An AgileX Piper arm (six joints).
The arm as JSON. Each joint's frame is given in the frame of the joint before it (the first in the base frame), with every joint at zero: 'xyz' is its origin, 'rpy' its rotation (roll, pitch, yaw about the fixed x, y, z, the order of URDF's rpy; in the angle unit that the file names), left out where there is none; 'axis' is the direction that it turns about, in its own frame. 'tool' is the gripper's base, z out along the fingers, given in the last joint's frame.
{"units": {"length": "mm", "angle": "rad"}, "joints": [
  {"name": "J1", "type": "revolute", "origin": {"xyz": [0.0, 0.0, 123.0]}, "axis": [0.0, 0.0, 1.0]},
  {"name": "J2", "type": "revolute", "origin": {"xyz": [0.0, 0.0, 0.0], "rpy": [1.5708, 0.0, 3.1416]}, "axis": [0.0, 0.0, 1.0]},
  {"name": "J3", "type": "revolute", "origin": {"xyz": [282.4, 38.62, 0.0]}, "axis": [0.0, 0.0, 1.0]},
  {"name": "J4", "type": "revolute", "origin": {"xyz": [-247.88, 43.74, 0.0], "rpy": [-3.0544, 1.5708, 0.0]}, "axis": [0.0, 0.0, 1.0]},
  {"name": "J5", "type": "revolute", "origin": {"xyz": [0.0, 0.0, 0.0], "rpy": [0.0, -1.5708, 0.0]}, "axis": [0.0, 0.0, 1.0]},
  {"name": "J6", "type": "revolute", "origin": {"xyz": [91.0, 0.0, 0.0], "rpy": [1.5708, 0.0, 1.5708]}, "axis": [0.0, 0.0, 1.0]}
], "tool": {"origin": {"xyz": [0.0, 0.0, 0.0]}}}
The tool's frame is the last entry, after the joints.
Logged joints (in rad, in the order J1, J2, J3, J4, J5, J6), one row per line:
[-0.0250, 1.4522, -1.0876, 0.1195, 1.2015, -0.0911]
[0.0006, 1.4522, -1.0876, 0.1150, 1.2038, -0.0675]
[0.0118, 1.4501, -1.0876, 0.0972, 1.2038, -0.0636]
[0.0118, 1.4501, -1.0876, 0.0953, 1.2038, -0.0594]
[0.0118, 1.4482, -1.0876, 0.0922, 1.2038, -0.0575]
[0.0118, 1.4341, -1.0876, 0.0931, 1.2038, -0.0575]
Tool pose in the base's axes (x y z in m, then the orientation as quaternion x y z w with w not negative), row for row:
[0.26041, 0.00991, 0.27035, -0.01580, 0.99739, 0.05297, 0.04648]
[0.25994, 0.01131, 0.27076, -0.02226, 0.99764, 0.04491, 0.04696]
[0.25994, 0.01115, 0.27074, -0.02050, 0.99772, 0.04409, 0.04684]
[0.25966, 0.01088, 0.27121, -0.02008, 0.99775, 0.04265, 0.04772]
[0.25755, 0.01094, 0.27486, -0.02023, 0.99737, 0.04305, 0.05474]
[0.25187, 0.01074, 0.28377, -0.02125, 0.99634, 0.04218, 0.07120]
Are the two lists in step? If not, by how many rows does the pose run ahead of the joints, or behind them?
The pose runs 1 row ahead of the joints: the pose in row i belongs to the joints in row i + 1.
